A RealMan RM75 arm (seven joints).
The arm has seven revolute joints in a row. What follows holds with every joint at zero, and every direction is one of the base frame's.
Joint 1 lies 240.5 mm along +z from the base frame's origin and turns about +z.
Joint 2 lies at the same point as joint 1 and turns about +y.
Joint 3 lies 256.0 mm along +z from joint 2 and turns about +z.
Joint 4 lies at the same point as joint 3 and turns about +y.
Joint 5 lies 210.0 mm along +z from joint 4 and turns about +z.
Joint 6 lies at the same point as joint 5 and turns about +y.
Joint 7 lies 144.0 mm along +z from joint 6 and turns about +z.
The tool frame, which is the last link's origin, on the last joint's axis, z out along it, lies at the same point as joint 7; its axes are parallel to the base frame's.
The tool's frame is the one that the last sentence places.
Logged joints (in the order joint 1, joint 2, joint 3, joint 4, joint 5, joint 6, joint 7), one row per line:
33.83, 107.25, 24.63, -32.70, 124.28, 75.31, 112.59
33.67, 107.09, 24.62, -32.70, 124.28, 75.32, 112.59
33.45, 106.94, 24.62, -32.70, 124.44, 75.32, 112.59
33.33, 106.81, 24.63, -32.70, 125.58, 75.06, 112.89
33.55, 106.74, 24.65, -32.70, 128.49, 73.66, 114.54
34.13, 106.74, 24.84, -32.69, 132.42, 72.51, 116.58
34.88, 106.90, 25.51, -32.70, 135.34, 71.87, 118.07
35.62, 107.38, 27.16, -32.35, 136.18, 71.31, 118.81
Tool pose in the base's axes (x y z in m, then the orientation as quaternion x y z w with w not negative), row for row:
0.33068, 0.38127, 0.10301, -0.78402, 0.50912, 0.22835, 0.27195
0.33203, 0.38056, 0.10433, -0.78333, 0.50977, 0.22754, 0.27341
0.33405, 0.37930, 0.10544, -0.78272, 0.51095, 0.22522, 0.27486
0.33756, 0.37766, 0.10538, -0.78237, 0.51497, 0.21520, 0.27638
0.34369, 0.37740, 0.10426, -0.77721, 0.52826, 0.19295, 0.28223
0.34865, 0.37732, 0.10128, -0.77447, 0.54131, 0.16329, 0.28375
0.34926, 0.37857, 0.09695, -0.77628, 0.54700, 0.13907, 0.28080
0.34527, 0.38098, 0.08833, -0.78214, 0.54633, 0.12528, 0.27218
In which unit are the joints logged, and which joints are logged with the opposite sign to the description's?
The joints are logged in degrees. Opposite sign: joint 3, joint 5, joint 6.
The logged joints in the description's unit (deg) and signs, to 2 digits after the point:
33.83, 107.25, -24.63, -32.70, -124.28, -75.31, 112.59
33.67, 107.09, -24.62, -32.70, -124.28, -75.32, 112.59
33.45, 106.94, -24.62, -32.70, -124.44, -75.32, 112.59
33.33, 106.81, -24.63, -32.70, -125.58, -75.06, 112.89
33.55, 106.74, -24.65, -32.70, -128.49, -73.66, 114.54
34.13, 106.74, -24.84, -32.69, -132.42, -72.51, 116.58
34.88, 106.90, -25.51, -32.70, -135.34, -71.87, 118.07
35.62, 107.38, -27.16, -32.35, -136.18, -71.31, 118.81

